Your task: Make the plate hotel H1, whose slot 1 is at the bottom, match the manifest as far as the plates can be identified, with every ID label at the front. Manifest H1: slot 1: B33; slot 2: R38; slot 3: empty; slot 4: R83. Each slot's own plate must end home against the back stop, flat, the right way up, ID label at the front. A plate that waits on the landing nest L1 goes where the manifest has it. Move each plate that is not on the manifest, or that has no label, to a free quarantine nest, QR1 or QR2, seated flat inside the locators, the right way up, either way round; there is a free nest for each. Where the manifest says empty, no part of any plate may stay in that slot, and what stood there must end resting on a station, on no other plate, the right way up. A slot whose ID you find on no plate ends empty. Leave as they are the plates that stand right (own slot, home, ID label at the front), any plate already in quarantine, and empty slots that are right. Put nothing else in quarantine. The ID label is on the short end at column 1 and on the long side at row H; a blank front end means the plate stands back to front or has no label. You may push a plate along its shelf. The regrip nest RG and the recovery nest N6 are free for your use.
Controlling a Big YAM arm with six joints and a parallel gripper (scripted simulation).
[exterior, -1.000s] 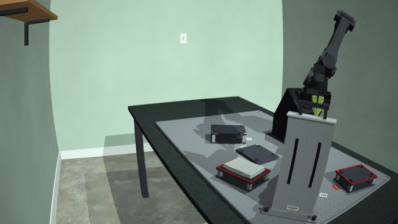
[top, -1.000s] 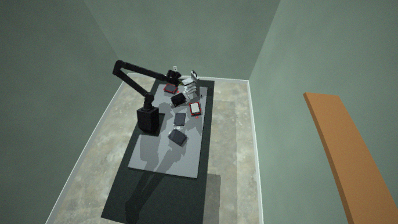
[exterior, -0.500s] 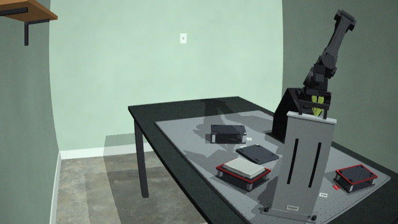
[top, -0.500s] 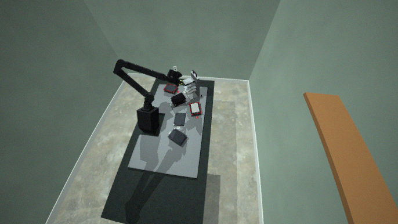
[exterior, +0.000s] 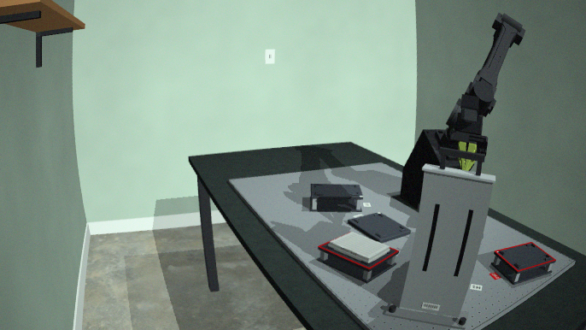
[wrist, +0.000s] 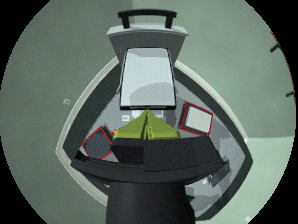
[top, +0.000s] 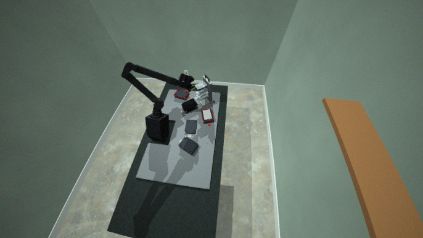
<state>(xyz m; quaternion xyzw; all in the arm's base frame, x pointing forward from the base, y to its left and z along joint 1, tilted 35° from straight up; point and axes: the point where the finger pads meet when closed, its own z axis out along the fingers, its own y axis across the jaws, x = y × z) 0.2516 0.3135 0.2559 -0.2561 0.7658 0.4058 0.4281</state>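
My gripper is now 50 mm short of the plate, 50 mm to the right of it and 110 mm above it. The rest, counted from my hand: N6 label: 60 mm ahead, 430 mm to the right, 260 mm below; then plate hotel H1: 100 mm ahead, 110 mm to the left, 110 mm below.
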